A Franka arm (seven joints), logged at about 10 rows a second.
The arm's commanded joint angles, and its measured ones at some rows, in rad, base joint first. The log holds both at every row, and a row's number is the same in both.
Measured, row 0:
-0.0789, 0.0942, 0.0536, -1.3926, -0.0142, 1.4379, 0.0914
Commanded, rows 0 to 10:
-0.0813, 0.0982, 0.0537, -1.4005, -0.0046, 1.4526, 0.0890
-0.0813, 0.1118, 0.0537, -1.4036, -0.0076, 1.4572, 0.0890
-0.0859, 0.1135, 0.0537, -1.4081, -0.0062, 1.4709, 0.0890
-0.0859, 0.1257, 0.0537, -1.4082, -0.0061, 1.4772, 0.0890
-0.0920, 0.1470, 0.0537, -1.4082, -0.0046, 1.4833, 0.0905
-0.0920, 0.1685, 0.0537, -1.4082, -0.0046, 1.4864, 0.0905
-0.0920, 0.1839, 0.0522, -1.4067, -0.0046, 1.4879, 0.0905
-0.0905, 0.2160, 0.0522, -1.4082, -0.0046, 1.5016, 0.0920
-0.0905, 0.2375, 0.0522, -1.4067, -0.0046, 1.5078, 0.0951
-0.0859, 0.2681, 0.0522, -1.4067, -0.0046, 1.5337, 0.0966
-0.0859, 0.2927, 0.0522, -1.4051, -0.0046, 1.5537, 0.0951
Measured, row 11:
-0.0837, 0.2586, 0.0498, -1.4149, -0.0142, 1.5328, 0.0914
